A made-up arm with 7 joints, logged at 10 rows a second.
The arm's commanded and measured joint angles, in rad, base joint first. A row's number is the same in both.
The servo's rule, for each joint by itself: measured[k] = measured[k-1] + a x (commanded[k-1-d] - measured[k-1]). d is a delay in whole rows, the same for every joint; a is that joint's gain. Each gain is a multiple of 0.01, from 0.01 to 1. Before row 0 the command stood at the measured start. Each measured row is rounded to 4 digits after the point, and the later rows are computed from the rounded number. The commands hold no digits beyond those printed.
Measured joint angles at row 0: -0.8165 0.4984 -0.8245 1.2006 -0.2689 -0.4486 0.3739
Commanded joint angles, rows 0 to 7: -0.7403 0.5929 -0.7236 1.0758 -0.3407 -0.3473 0.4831; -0.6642 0.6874 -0.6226 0.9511 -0.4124 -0.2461 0.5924; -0.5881 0.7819 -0.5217 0.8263 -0.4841 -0.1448 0.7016; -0.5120 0.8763 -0.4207 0.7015 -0.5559 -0.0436 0.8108; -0.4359 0.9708 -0.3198 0.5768 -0.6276 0.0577 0.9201; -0.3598 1.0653 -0.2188 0.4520 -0.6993 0.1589 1.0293; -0.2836 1.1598 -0.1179 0.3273 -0.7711 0.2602 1.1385; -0.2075 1.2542 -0.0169 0.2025 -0.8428 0.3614 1.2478
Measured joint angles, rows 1 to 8: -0.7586 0.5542 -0.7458 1.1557 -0.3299 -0.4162 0.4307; -0.6869 0.6328 -0.6497 1.0820 -0.4000 -0.3618 0.5148; -0.6118 0.7208 -0.5499 0.9899 -0.4715 -0.2924 0.6119; -0.5360 0.8125 -0.4491 0.8861 -0.5432 -0.2128 0.7153; -0.4599 0.9059 -0.3482 0.7748 -0.6149 -0.1262 0.8218; -0.3838 0.9999 -0.2473 0.6586 -0.6866 -0.0350 0.9297; -0.3076 1.0942 -0.1464 0.5393 -0.7584 0.0595 1.0383; -0.2315 1.1886 -0.0454 0.4181 -0.8301 0.1561 1.1472
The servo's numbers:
d 0
a 0.76 0.59 0.78 0.36 0.85 0.32 0.52

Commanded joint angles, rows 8 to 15: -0.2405 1.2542 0.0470 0.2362 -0.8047 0.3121 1.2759; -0.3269 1.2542 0.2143 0.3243 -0.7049 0.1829 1.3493; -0.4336 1.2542 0.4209 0.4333 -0.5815 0.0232 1.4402; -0.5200 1.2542 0.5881 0.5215 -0.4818 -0.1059 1.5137; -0.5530 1.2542 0.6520 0.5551 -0.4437 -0.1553 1.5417; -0.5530 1.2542 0.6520 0.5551 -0.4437 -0.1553 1.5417; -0.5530 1.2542 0.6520 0.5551 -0.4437 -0.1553 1.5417; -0.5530 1.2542 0.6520 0.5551 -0.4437 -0.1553 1.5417
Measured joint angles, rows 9 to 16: -0.2383 1.2273 0.0267 0.3526 -0.8085 0.2060 1.2141; -0.3056 1.2432 0.1730 0.3424 -0.7204 0.1986 1.2844; -0.4029 1.2497 0.3664 0.3751 -0.6023 0.1425 1.3654; -0.4919 1.2524 0.5393 0.4278 -0.4999 0.0630 1.4425; -0.5383 1.2535 0.6272 0.4736 -0.4521 -0.0069 1.4941; -0.5495 1.2539 0.6465 0.5029 -0.4450 -0.0544 1.5189; -0.5522 1.2541 0.6508 0.5217 -0.4439 -0.0867 1.5308; -0.5528 1.2542 0.6517 0.5337 -0.4437 -0.1087 1.5365
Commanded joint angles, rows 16 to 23: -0.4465 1.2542 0.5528 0.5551 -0.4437 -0.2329 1.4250; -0.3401 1.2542 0.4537 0.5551 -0.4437 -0.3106 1.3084; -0.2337 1.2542 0.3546 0.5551 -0.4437 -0.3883 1.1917; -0.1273 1.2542 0.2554 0.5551 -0.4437 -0.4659 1.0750; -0.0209 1.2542 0.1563 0.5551 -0.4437 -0.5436 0.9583; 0.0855 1.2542 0.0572 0.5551 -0.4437 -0.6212 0.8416; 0.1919 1.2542 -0.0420 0.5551 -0.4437 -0.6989 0.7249; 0.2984 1.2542 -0.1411 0.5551 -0.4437 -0.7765 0.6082
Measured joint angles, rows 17 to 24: -0.4720 1.2542 0.5746 0.5414 -0.4437 -0.1484 1.4785; -0.3718 1.2542 0.4803 0.5463 -0.4437 -0.2003 1.3900; -0.2668 1.2542 0.3823 0.5495 -0.4437 -0.2605 1.2869; -0.1608 1.2542 0.2833 0.5515 -0.4437 -0.3262 1.1767; -0.0545 1.2542 0.1842 0.5528 -0.4437 -0.3958 1.0631; 0.0519 1.2542 0.0851 0.5536 -0.4437 -0.4679 0.9479; 0.1583 1.2542 -0.0140 0.5541 -0.4437 -0.5418 0.8319; 0.2648 1.2542 -0.1131 0.5545 -0.4437 -0.6169 0.7156
